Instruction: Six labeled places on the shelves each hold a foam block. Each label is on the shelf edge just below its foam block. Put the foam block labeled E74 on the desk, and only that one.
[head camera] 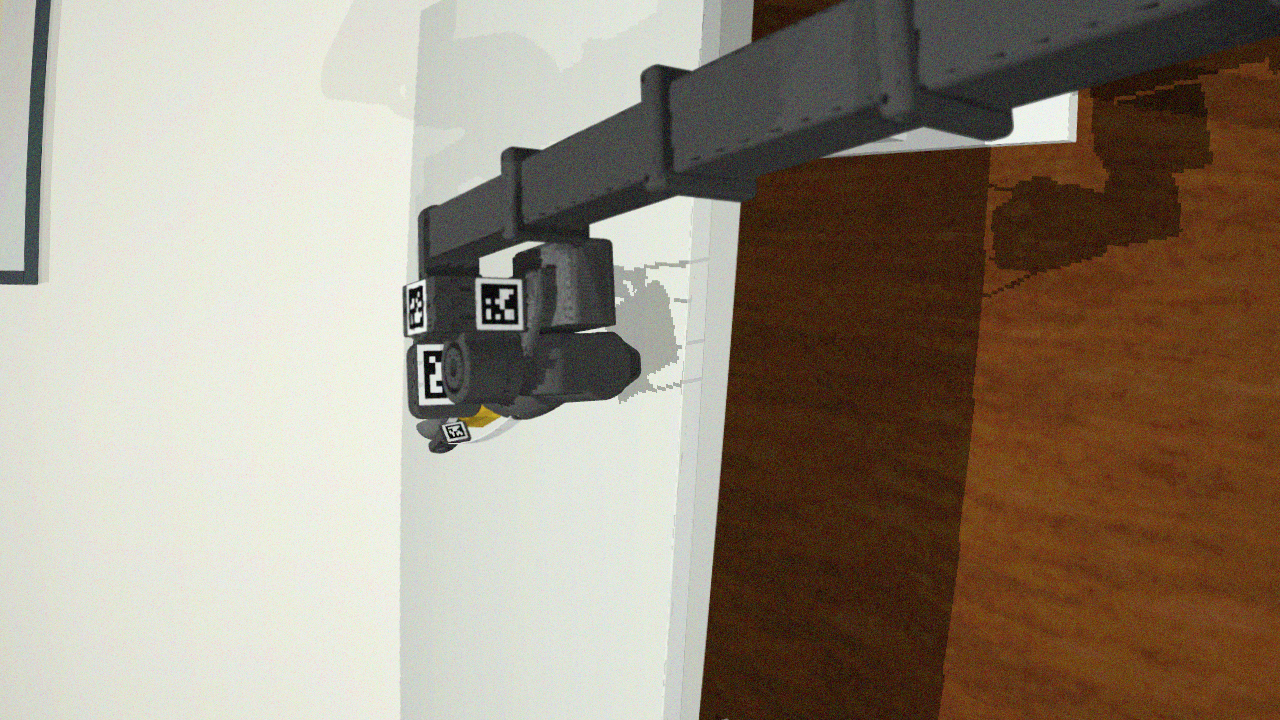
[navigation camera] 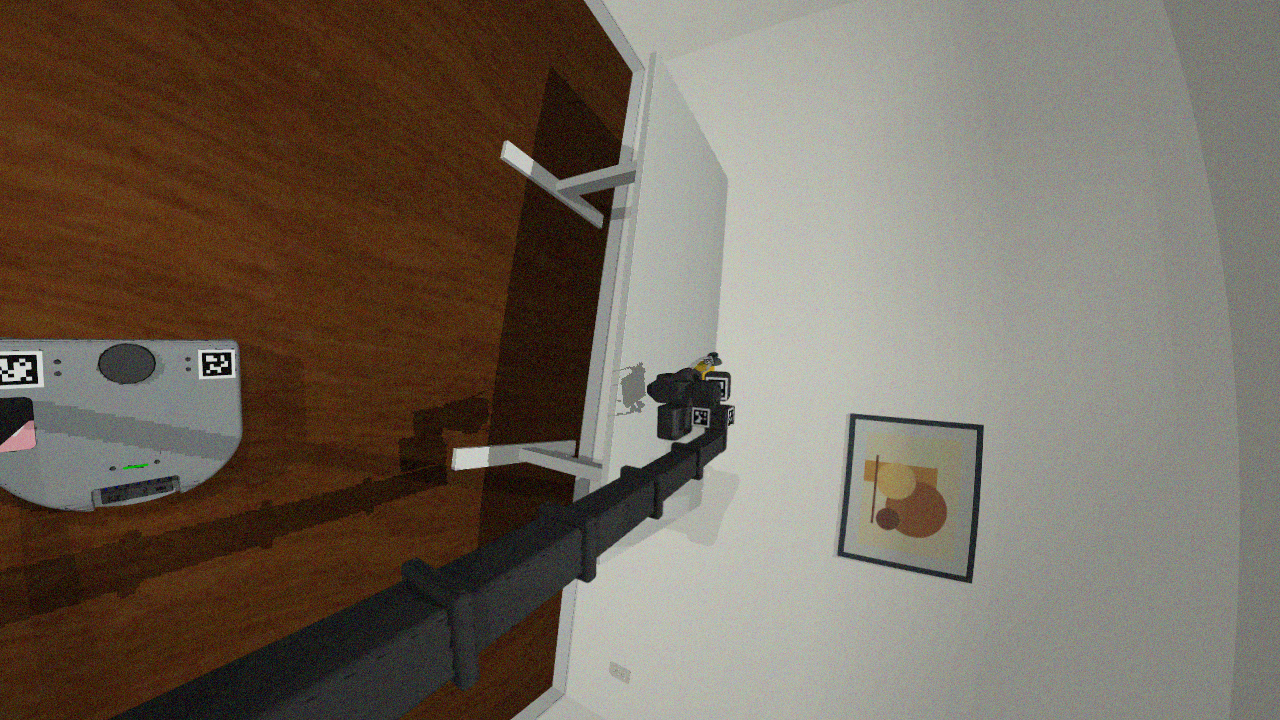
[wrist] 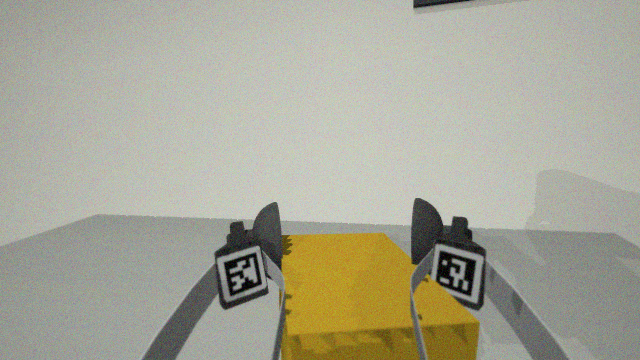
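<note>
A yellow foam block (head camera: 480, 417) (navigation camera: 702, 368) (wrist: 345, 280) sits between the two fingers of my gripper (head camera: 444, 433) (navigation camera: 711, 360) (wrist: 345, 226), which is shut on it. In the head and navigation views the wrist hides most of the block. The gripper and block are over the white desk (head camera: 537, 573) (navigation camera: 677, 214) (wrist: 100, 285), towards its wall side; the gap between block and desk top cannot be told. No label shows on the block, and the labeled shelf places do not show.
The long arm (head camera: 760, 107) (navigation camera: 519, 573) reaches across the desk's end. A wall stands right behind the desk, with a framed picture (navigation camera: 910, 497) on it. White desk legs (navigation camera: 595, 179) (navigation camera: 510, 454) stand on the wooden floor. The robot's base (navigation camera: 134, 411) is at the left of the navigation view.
</note>
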